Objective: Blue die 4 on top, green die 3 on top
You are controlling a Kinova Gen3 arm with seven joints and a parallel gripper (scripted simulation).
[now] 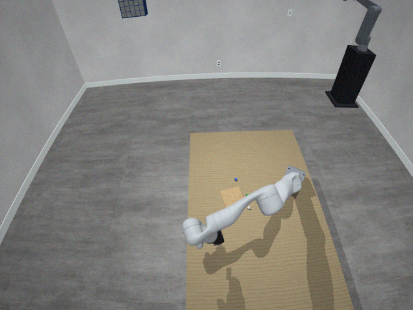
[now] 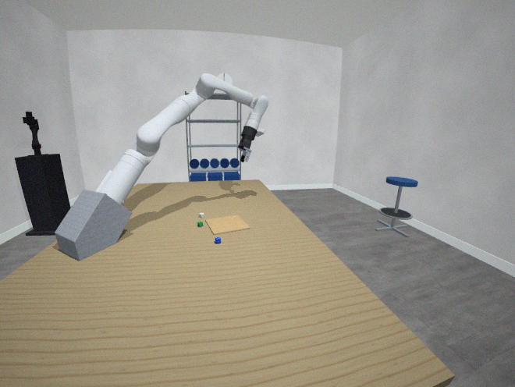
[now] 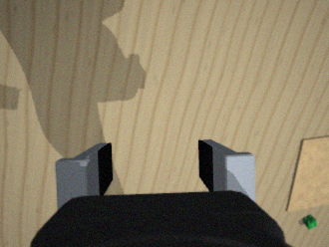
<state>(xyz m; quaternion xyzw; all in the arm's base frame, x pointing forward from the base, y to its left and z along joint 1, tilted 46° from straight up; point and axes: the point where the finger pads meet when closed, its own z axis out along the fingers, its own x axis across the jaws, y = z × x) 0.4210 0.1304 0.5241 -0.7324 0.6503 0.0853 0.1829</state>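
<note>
The blue die is 520 mm to the right of my hand, 210 mm below it and 150 mm behind it. The rest, counted from my hand: green die (380 mm to the right, 220 mm behind, 210 mm below); then tan mat (380 mm to the right, 210 mm below, 120 mm behind); then white die (280 mm to the right, 220 mm behind, 210 mm below).
</note>
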